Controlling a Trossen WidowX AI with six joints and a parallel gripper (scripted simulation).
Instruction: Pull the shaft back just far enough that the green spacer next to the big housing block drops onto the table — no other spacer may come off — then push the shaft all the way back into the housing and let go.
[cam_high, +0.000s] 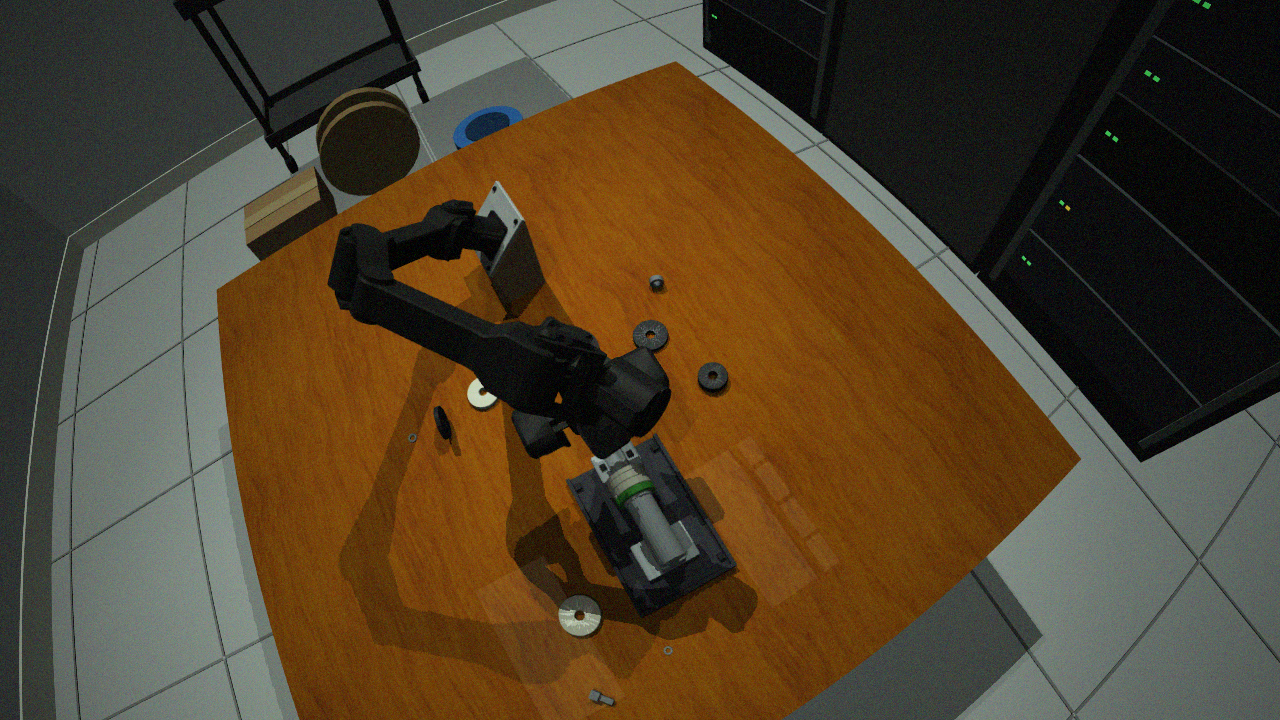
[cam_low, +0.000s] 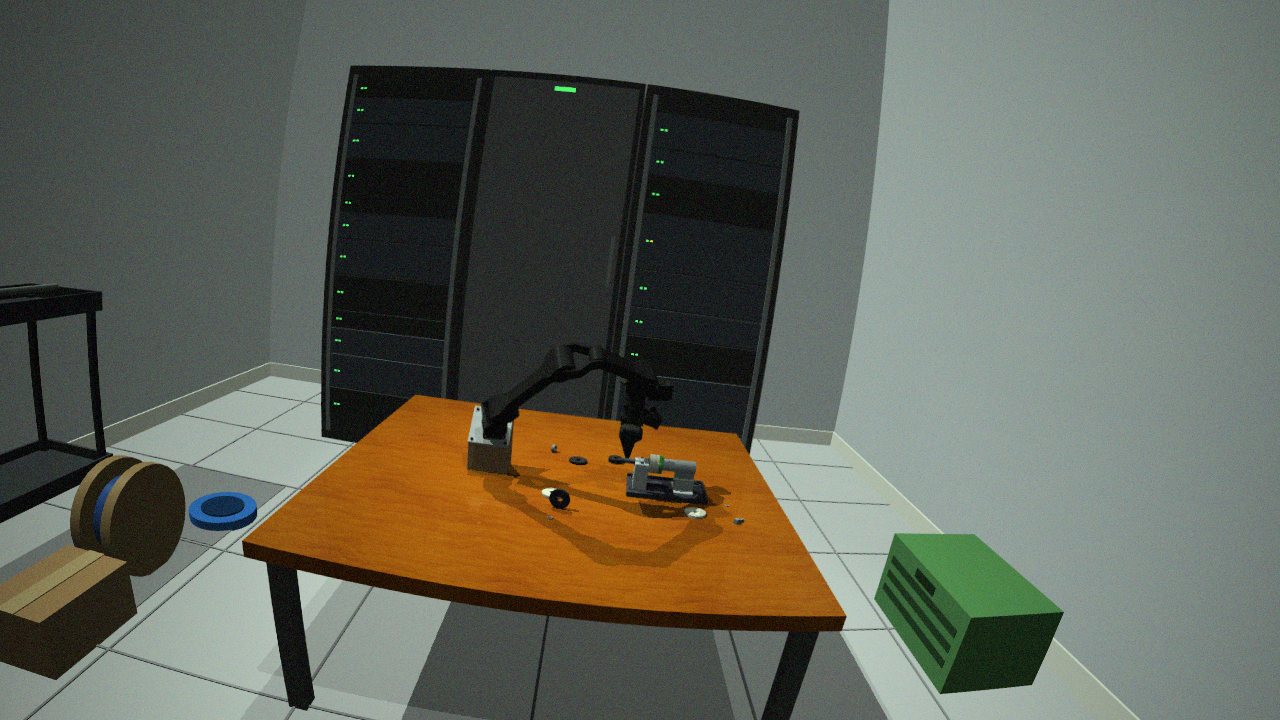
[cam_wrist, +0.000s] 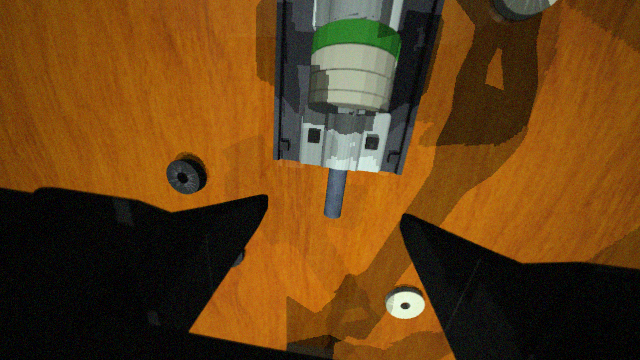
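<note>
Right now the dark shaft is 8 cm ahead of my gripper tip, 1 cm to the right of it and 2 cm below it. Round my gripper tip: green spacer: 10 cm ahead, 1 cm to the right, 2 cm below; cream spacer: 8 cm ahead, 1 cm to the right, 2 cm below; nut: 21 cm behind, 23 cm to the left, 9 cm below.
</note>
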